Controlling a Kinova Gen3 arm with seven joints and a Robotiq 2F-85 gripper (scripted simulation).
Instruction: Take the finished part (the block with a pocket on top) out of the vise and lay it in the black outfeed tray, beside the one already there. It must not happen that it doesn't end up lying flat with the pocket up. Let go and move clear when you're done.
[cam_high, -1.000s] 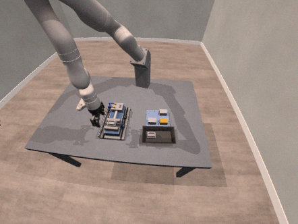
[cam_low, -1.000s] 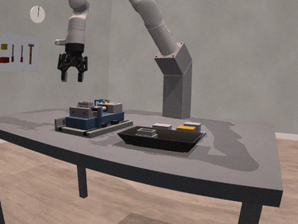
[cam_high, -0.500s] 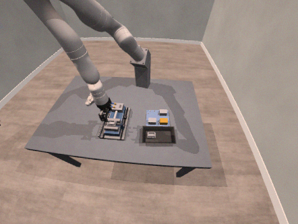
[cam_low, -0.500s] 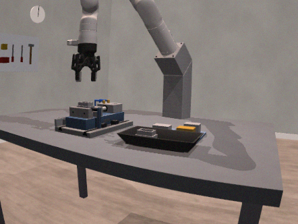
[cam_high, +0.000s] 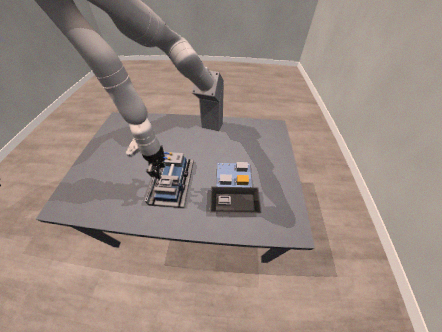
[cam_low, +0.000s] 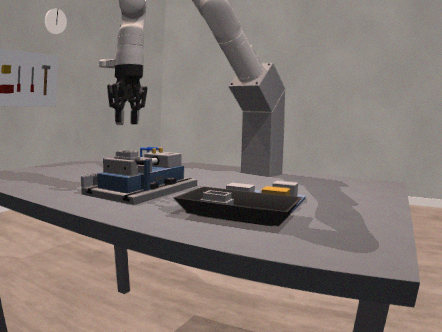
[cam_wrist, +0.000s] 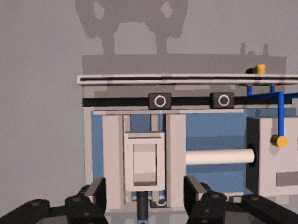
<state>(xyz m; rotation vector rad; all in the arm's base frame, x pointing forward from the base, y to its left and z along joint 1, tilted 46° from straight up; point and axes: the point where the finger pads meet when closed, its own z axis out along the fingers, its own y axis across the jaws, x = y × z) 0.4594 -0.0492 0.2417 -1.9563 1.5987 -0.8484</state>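
The white screw rod lies 9 cm behind my hand, 2 cm to the right of it and 12 cm below it. The rest, counted from my hand: blue pallet: 19 cm behind, 30 cm to the left, 20 cm below; orange block: 16 cm behind, 35 cm to the left, 17 cm below; vise: 7 cm behind, 1 cm to the right, 16 cm below.
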